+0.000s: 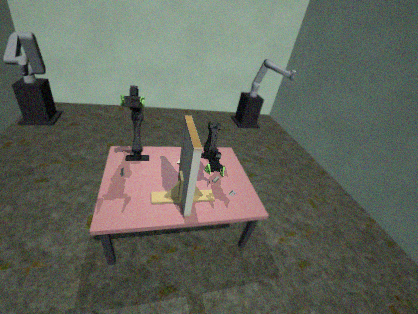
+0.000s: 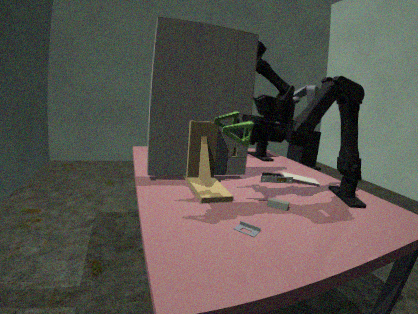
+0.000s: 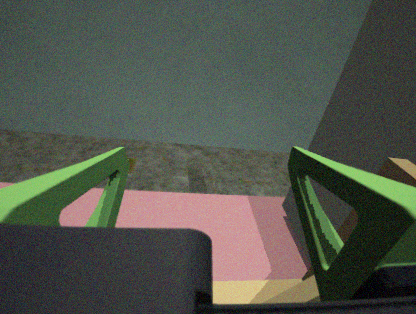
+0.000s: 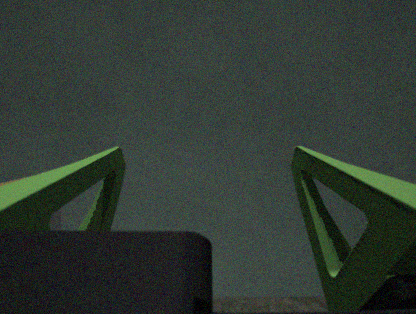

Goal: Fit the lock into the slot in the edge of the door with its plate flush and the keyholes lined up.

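Note:
The grey door stands upright in its wooden stand. A keyhole shows low on its face. My left gripper is open and empty, above the table beside the door and stand. My right gripper is open and empty, raised high on the other side of the door. A small grey block and a metal-and-dark piece lie on the table; I cannot tell which is the lock. The edge slot is not discernible.
A slotted metal plate lies on the pink table. A white flat thing lies behind the block. A small dark thing lies at the table's left. Two grey arms stand on pedestals behind.

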